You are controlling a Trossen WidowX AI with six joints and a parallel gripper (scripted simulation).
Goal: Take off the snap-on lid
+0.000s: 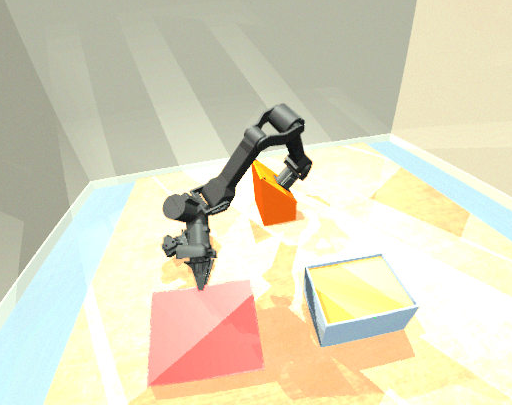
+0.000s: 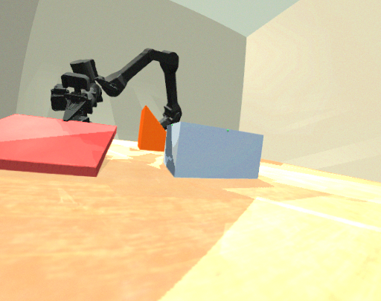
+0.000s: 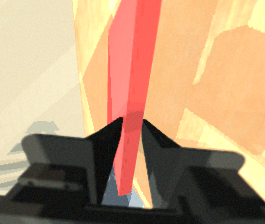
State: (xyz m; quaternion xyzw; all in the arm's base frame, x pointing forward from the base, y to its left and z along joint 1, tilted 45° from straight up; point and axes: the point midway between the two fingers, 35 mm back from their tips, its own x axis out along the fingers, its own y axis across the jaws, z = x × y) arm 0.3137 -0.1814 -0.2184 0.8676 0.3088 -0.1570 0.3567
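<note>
Right now the red lid is 80 mm ahead of my gripper tip and 30 mm below it. The rest, counted from my gripper tip: light blue storage box (90 mm ahead, 340 mm to the left, 20 mm below).
</note>
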